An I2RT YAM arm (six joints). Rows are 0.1 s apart.
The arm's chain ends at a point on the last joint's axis. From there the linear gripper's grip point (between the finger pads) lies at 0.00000 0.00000 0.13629 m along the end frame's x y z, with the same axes.
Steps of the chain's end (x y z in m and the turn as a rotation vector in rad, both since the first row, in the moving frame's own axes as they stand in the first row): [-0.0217 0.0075 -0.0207 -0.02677 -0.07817 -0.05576]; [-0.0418 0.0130 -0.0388 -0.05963 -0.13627 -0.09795]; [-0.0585 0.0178 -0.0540 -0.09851 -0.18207 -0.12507]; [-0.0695 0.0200 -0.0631 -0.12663 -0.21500 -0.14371]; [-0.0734 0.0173 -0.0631 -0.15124 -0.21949 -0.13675]
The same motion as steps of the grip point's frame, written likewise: [-0.0322 0.0114 -0.0212 -0.02677 -0.07817 -0.05576]; [-0.0599 0.0220 -0.0403 -0.05963 -0.13627 -0.09795]; [-0.0822 0.0326 -0.0569 -0.09851 -0.18207 -0.12507]; [-0.0972 0.0391 -0.0673 -0.12663 -0.21500 -0.14371]; [-0.1015 0.0396 -0.0679 -0.15124 -0.21949 -0.13675]
